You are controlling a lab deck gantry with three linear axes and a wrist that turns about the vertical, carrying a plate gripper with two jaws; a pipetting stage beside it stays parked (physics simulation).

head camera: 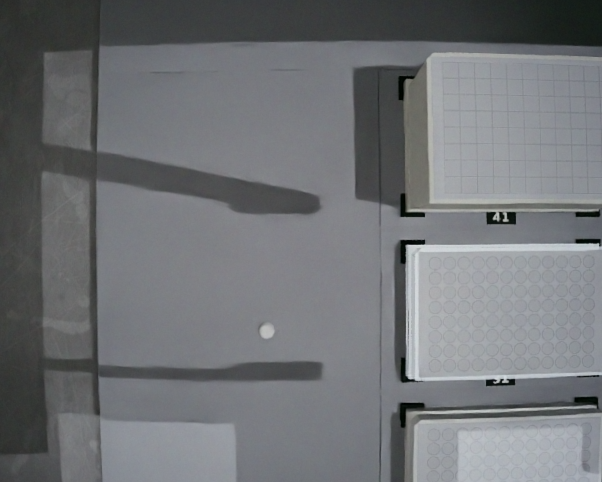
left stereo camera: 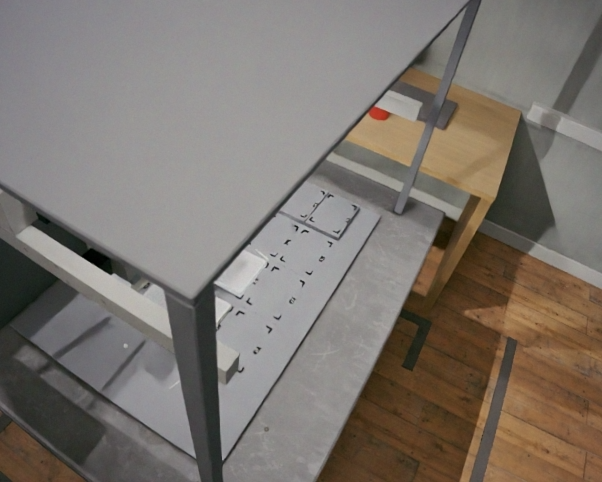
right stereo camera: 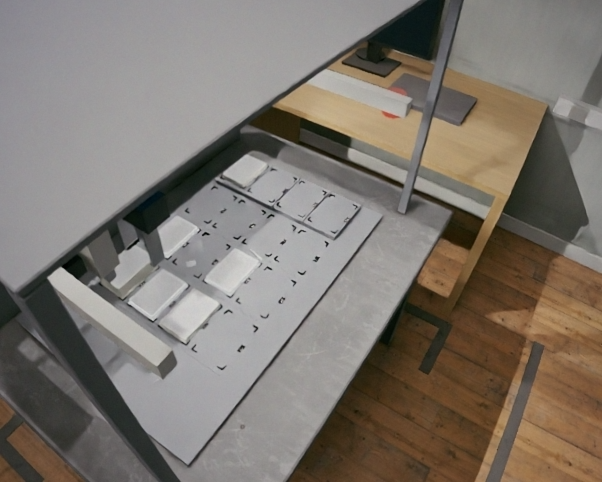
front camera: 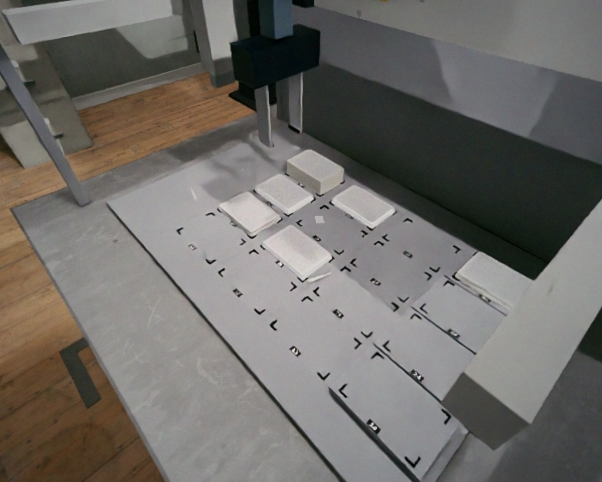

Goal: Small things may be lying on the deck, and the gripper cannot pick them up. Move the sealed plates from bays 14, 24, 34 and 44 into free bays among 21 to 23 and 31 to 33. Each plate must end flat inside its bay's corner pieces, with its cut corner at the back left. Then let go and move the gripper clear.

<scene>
The gripper shows in the right stereo camera view and in the front camera view; in the head camera view it is out of frame. One and the same spot on the gripper: (right stereo camera: 153,243) is (front camera: 261,115).
</scene>
